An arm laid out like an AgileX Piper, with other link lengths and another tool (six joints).
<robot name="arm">
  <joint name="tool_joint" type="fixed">
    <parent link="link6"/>
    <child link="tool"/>
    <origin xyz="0.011 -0.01 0.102" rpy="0.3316 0 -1.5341"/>
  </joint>
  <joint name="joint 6" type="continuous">
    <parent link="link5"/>
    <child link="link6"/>
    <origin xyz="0 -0.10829 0" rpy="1.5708 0 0"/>
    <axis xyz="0 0 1"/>
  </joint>
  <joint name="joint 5" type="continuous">
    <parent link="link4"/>
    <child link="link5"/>
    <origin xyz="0 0 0" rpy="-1.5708 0 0"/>
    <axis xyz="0 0 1"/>
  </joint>
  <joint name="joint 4" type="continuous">
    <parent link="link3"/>
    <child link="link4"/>
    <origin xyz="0.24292 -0.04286 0" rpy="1.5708 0 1.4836"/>
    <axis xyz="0 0 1"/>
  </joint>
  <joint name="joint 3" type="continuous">
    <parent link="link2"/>
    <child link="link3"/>
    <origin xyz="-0.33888 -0.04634 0" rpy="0 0 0"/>
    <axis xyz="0 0 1"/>
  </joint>
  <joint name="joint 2" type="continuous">
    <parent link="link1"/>
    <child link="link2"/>
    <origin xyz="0 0 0" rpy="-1.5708 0 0"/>
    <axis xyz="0 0 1"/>
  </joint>
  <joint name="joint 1" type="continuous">
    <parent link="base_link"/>
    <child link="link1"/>
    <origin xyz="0 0 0.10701" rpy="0 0 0"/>
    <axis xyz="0 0 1"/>
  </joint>
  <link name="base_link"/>
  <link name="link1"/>
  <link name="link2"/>
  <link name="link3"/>
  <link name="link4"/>
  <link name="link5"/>
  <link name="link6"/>
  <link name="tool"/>
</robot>
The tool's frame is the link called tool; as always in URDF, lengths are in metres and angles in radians. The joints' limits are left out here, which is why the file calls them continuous.
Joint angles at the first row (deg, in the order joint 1, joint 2, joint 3, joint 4, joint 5, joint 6):
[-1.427, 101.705, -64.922, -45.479, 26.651, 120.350]
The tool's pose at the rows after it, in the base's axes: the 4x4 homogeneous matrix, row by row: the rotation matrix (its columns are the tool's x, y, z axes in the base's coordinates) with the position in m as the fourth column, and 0 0 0 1 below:
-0.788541 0.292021 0.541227 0.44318; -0.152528 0.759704 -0.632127 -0.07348; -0.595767 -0.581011 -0.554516 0.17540; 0 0 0 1
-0.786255 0.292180 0.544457 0.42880; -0.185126 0.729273 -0.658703 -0.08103; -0.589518 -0.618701 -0.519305 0.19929; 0 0 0 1
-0.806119 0.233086 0.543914 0.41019; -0.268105 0.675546 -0.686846 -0.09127; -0.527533 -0.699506 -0.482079 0.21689; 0 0 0 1
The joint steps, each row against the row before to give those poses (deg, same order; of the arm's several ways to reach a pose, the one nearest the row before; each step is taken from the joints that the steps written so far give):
[0.000, -3.005, 0.000, -0.048, 1.362, -1.015]
[0.000, -3.615, -0.001, 0.001, 3.227, -3.113]
[-0.001, -3.051, 0.001, 0.000, 4.288, -7.127]

